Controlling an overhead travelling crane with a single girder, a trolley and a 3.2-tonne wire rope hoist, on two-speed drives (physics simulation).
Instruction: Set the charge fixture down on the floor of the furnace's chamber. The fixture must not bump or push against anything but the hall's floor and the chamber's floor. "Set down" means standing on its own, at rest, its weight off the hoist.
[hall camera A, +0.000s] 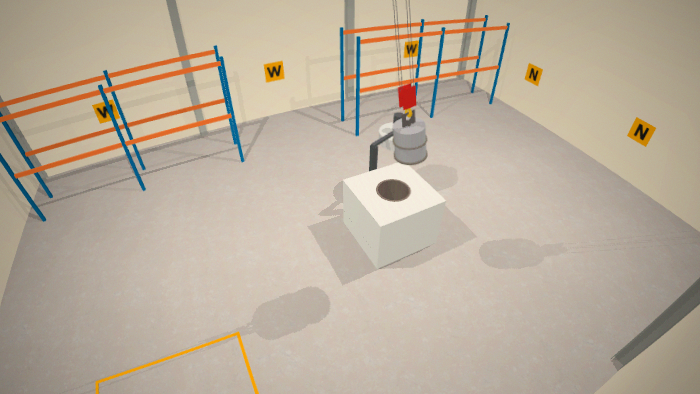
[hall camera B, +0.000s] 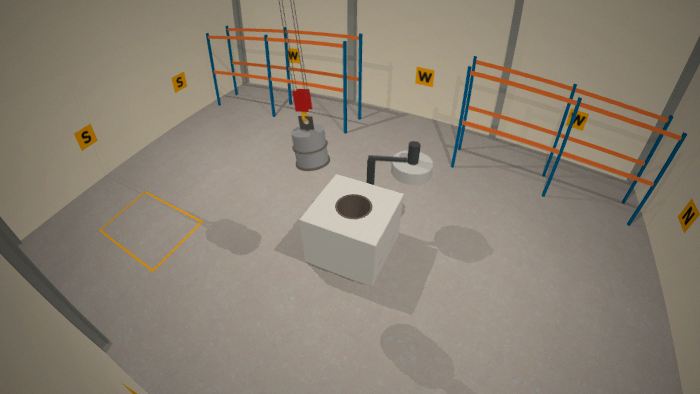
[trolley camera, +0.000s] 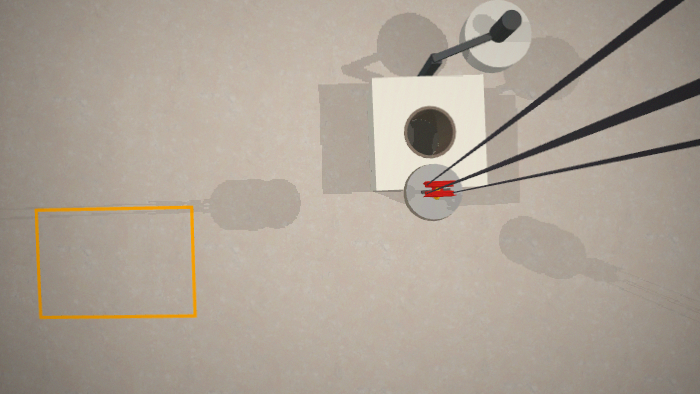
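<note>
The charge fixture (hall camera A: 410, 145) (hall camera B: 310, 149) (trolley camera: 424, 207), a grey ribbed drum with a dark lug, hangs upright in the air from the hook (hall camera A: 409, 114) (hall camera B: 304, 117) (trolley camera: 437, 197) under the red block (hall camera A: 407, 97) (hall camera B: 302, 100) (trolley camera: 440, 184). The hook is shut on the fixture's lug. The furnace (hall camera A: 410, 237) (hall camera B: 340, 255) (trolley camera: 390, 100) is a white box with a round chamber opening (hall camera A: 393, 190) (hall camera B: 353, 206) (trolley camera: 430, 132) in its top. In the trolley view the fixture overlaps the top's lower edge, just below the opening. The chamber's floor cannot be made out clearly.
A white round lid (hall camera A: 385, 131) (hall camera B: 412, 173) (trolley camera: 487, 55) on a dark arm (hall camera A: 373, 157) (hall camera B: 371, 171) (trolley camera: 461, 48) stands out beside the furnace. Blue-orange racks (hall camera A: 122, 137) (hall camera A: 358, 85) (hall camera B: 345, 90) (hall camera B: 561, 150) line the W wall. A yellow rectangle (hall camera A: 167, 358) (hall camera B: 174, 207) (trolley camera: 115, 208) marks the floor.
</note>
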